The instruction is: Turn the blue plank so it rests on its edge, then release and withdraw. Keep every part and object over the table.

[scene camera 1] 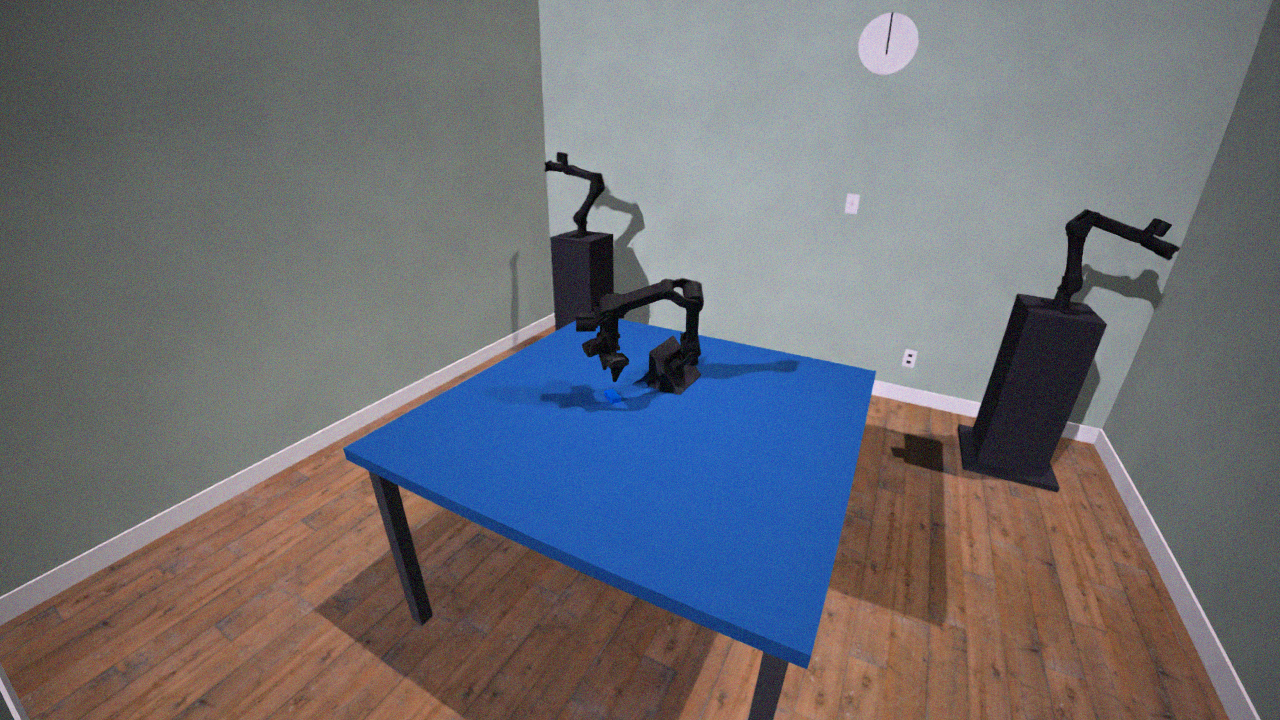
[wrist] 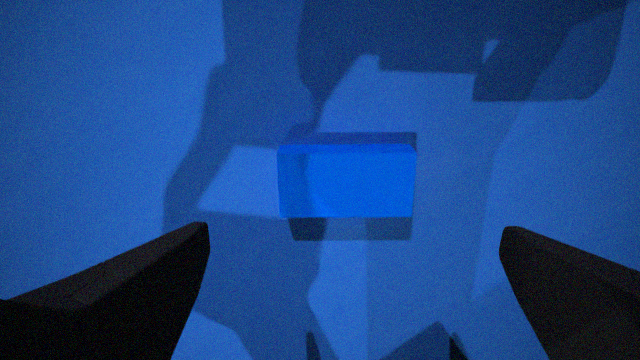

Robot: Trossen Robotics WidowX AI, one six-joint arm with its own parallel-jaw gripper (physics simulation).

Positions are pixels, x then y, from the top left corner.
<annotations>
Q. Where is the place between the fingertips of the gripper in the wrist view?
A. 355, 239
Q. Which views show the gripper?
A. Scene camera 1 and the wrist view: all of them.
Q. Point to a blue plank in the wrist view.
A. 375, 180
</annotations>
